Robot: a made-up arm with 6 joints.
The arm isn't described. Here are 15 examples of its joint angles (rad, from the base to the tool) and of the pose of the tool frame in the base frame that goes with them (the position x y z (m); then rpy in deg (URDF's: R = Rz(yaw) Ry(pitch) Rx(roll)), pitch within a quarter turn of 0, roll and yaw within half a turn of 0).
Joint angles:
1: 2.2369 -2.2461 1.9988 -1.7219 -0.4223 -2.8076
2: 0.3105 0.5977 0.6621 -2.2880 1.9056 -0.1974
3: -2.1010 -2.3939 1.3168 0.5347 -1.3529 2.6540
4: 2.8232 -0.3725 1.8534 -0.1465 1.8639 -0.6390
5: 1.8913 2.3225 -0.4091 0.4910 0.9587 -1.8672
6: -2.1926 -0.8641 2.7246 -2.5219 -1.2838 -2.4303
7: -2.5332 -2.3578 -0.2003 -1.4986 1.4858 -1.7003
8: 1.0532 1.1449 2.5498 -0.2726 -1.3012 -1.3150
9: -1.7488 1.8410 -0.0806 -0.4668 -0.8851 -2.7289
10: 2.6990 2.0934 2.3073 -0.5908 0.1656 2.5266
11: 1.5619 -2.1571 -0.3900 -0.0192 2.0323 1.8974
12: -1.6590 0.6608 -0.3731 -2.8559 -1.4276 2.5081
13: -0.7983 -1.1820 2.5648 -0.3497 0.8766 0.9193
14: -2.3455 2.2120 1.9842 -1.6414 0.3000 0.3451
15: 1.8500 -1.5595 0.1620 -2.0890 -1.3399 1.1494
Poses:
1: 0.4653 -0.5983 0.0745 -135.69 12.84 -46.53
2: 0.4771 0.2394 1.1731 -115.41 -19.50 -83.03
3: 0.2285 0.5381 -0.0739 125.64 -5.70 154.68
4: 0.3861 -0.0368 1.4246 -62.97 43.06 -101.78
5: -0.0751 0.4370 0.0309 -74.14 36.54 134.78
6: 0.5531 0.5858 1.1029 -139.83 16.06 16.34
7: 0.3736 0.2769 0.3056 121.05 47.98 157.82
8: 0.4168 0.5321 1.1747 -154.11 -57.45 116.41
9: -0.2223 -0.5714 0.3134 171.75 32.17 125.13
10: -0.6938 0.4364 0.2995 39.54 31.82 117.07
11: 0.0851 -0.6409 0.3915 -130.17 -16.85 -62.03
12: 0.0933 -0.4549 1.0405 152.45 -23.38 -11.95
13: -0.6431 0.5343 0.8045 -86.23 32.39 106.61
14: -0.5203 -0.5107 0.0937 -145.21 -36.92 -117.25
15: 0.1255 -0.6326 0.8208 81.90 51.14 -126.35
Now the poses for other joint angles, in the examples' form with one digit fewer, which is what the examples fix.
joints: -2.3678 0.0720 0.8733 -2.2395 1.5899 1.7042
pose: -0.103 -0.204 1.414 -155.6 -11.6 -148.8
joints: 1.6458 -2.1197 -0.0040 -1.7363 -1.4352 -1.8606
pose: 0.029 -0.596 0.491 -151.8 -52.7 -124.7
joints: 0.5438 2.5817 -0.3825 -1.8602 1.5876 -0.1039
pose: 0.178 0.146 0.133 80.3 43.6 -55.6
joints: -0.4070 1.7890 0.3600 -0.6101 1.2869 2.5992
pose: 0.573 -0.352 0.341 -12.1 25.4 -118.7
